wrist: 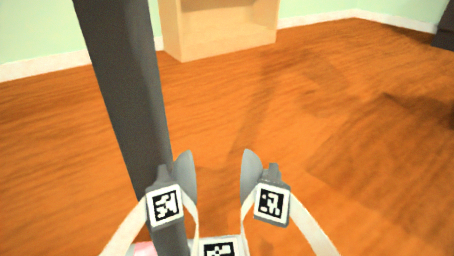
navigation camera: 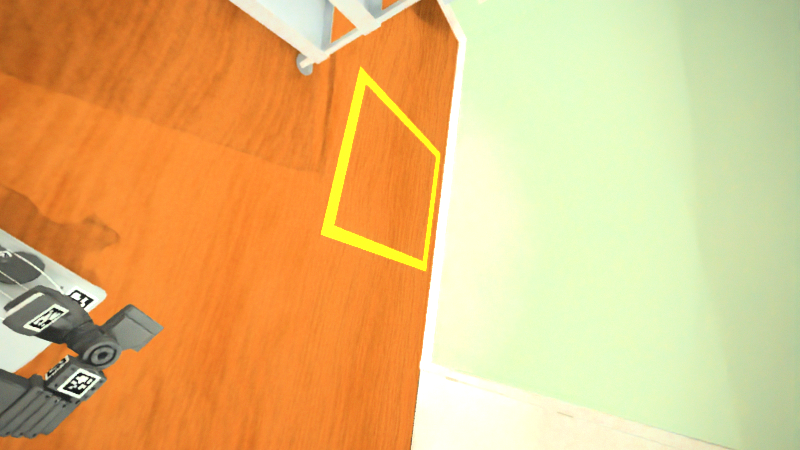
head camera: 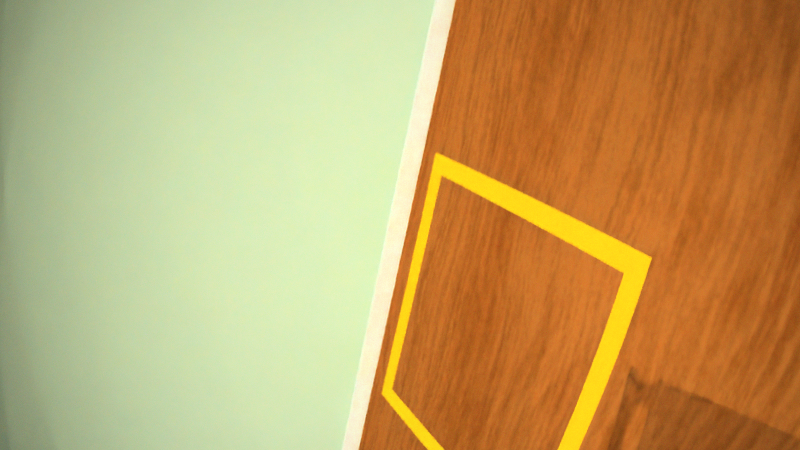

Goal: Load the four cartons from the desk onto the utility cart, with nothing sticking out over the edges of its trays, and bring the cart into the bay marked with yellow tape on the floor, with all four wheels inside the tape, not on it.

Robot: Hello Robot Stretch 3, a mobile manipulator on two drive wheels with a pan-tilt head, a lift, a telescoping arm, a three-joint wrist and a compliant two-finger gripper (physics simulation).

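Pixels of known places: gripper, between the fingertips: [wrist: 217, 168]; robot's base, origin of its link: [navigation camera: 18, 265].
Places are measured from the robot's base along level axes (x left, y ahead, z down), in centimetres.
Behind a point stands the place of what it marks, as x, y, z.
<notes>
The yellow tape bay [head camera: 537, 214] {-104.3, 101.6, -0.1} [navigation camera: 342, 167] {-46.9, 114.4, -0.1} lies on the wood floor beside the wall, and its bottom end is cut off in the head view. The light grey utility cart [navigation camera: 279, 29] {22.1, 112.5, -16.7} shows in part at the top of the navigation view, past the bay's upper end. One cart wheel [navigation camera: 304, 64] {7.1, 124.9, -6.6} stands outside the tape. The visible part of its lower tray holds no carton; the upper trays are out of view. The four cartons and the desk cannot be made out in these views. My gripper [wrist: 217, 168] {9.2, -0.5, -39.6} is open, with floor showing between its fingers.
A light wood bookcase [wrist: 225, 44] {154.0, 16.3, -6.0} stands against the wall at the back of the wrist view. A dark cabinet [wrist: 444, 37] {162.1, 193.6, -8.5} shows at its right edge. The dark mast [wrist: 125, 90] {11.6, -6.7, -45.4} crosses the left. A pale surface [navigation camera: 497, 411] {-215.5, 56.0, -63.3} meets the wall at lower right in the navigation view.
</notes>
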